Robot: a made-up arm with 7 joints.
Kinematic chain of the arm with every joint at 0, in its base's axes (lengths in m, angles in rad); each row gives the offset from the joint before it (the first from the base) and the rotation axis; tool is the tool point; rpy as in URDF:
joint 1: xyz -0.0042 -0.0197 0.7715 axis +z
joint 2: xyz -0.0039 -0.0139 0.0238 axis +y
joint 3: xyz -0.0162 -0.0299 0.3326 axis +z
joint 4: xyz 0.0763 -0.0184 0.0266 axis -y
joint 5: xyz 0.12 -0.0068 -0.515 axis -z
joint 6: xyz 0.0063 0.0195 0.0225 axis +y
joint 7: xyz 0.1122 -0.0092 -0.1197 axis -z
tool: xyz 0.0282 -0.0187 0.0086 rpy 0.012 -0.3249 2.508
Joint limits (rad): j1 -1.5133..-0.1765 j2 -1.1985..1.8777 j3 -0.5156..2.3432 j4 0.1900..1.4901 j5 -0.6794..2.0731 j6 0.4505..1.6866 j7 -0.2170..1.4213
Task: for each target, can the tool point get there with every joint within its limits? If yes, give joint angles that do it. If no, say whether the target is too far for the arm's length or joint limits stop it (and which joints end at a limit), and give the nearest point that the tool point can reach.
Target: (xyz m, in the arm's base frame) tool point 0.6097 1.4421 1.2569
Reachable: no: too far | nearest point 0.3275 0.7702 1.0441 | short by 0.759 m
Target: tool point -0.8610 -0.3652 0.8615
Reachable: no: joint limits stop it (at a limit: joint 1, joint 3, joint 6, joint 7) | nearest point -0.4430 -0.5351 0.9043 | short by 0.453 m
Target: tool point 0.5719 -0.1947 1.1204
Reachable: yes | joints -1.2204 -0.4148 0.9065 1.0618 0.5735 0.7297 0.7327
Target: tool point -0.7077 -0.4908 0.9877
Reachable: no: joint limits stop it (at a limit: joint 1, joint 3, joint 6, joint 7) | nearest point -0.4624 -0.5501 1.0202 | short by 0.254 m
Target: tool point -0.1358 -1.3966 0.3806
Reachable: no: too far | nearest point -0.0873 -0.8889 0.5330 | short by 0.532 m
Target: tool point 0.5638 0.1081 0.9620
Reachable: yes | joints -1.1096 -0.7639 1.2616 0.8863 1.0250 0.8683 0.6261
